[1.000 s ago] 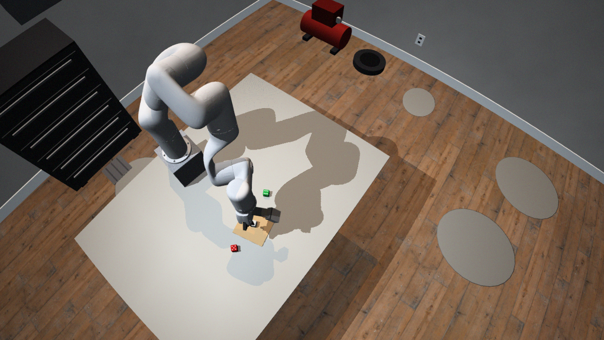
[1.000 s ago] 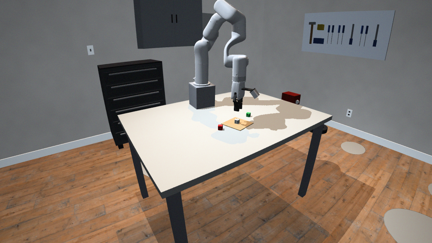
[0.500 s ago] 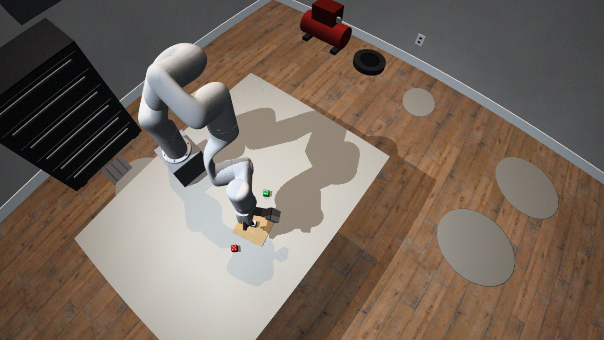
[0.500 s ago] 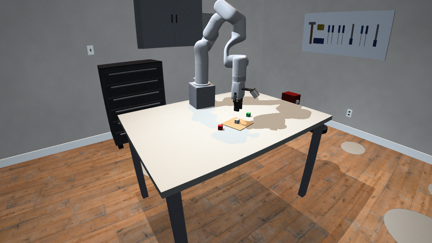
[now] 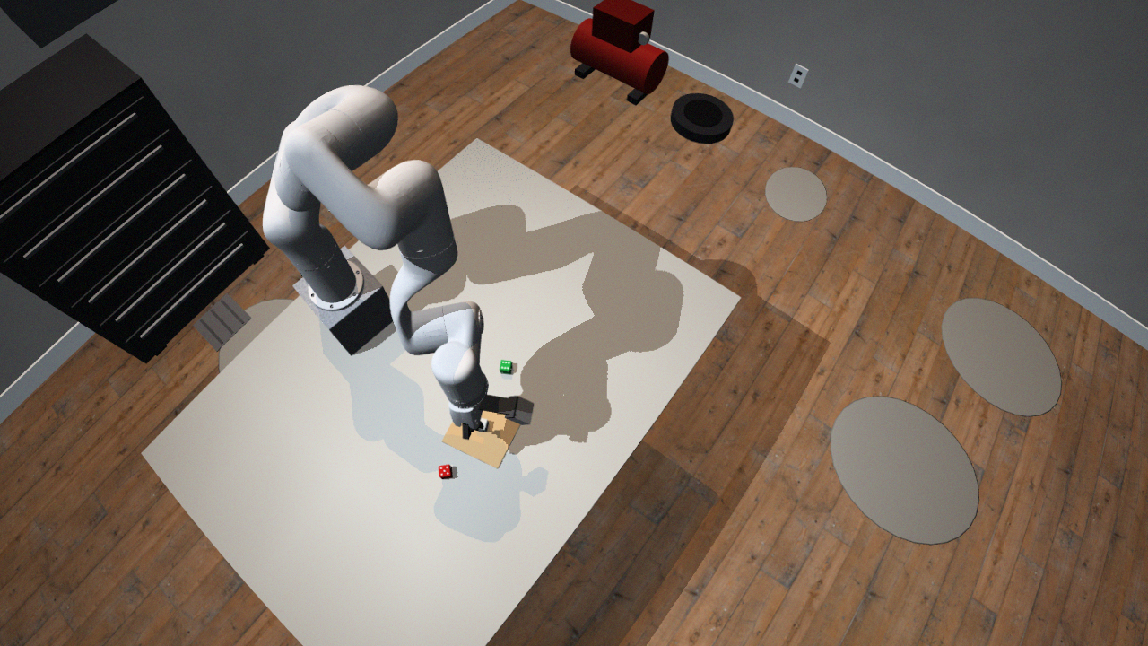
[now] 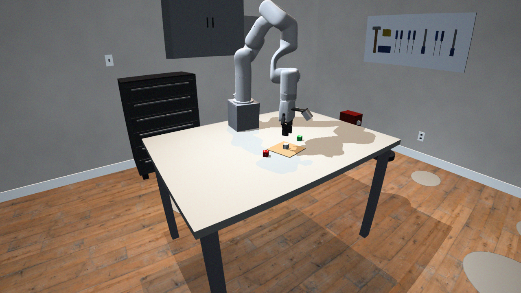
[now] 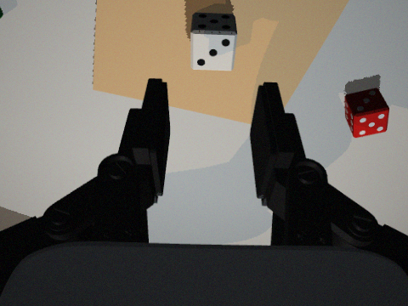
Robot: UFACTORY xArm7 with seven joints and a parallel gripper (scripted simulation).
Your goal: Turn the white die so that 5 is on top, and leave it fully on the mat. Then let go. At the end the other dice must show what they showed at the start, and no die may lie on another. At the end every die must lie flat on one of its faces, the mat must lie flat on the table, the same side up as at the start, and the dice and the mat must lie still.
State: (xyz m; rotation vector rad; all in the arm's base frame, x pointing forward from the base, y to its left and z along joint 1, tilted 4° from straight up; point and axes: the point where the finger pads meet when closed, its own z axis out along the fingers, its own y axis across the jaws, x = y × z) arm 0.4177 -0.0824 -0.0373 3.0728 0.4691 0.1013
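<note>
My hand is 8 cm above the white die. The rest, counted from my hand: green die: 14 cm to the left, 9 cm below, 3 cm behind; then red die: 13 cm to the right, 9 cm below, 2 cm behind; then tan mat: 10 cm below.
</note>
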